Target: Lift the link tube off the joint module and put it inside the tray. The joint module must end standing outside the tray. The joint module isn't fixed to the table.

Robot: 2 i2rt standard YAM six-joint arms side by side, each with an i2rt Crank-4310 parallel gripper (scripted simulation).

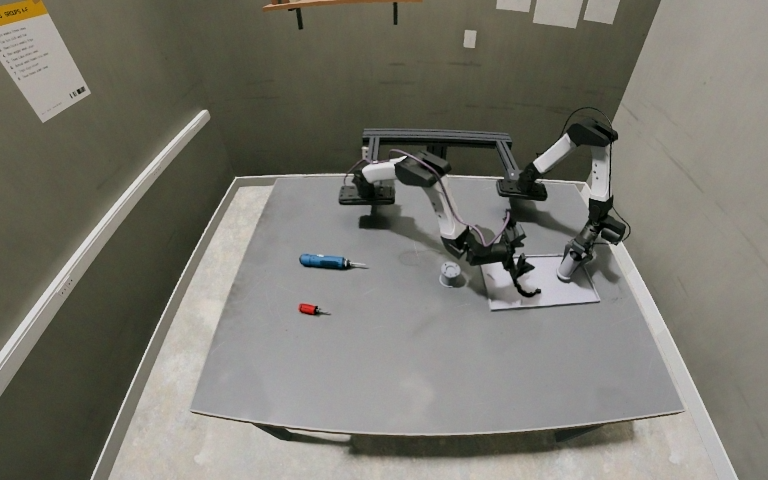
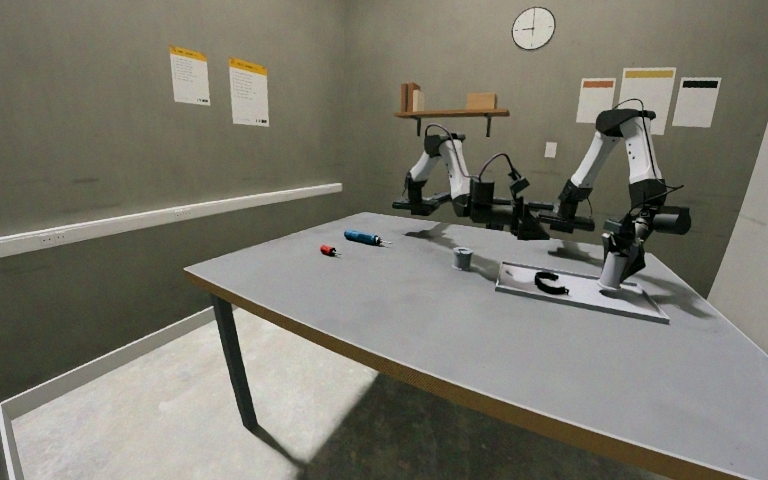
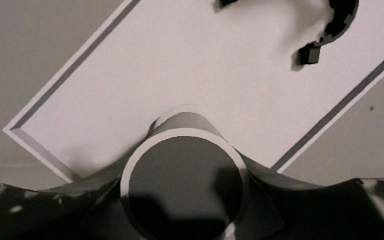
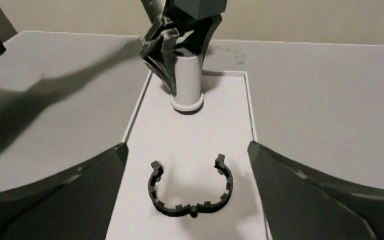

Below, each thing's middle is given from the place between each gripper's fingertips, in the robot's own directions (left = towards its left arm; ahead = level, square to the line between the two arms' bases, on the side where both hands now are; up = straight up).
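With my left gripper (image 2: 610, 278) I am 20 mm below the link tube (image 2: 615, 263) and 10 mm short of it. The white tray (image 1: 579, 289) is 50 mm below my left hand, 100 mm to the right of it and 10 mm ahead of it. Going by their middles, of the things named here the link tube is the nearest to my left gripper.
Counted from my right hand (image 2: 546, 233), the link tube is 90 mm below, 200 mm to the left and 10 mm behind, while the white tray is 160 mm below, 110 mm to the left and likewise 10 mm behind.
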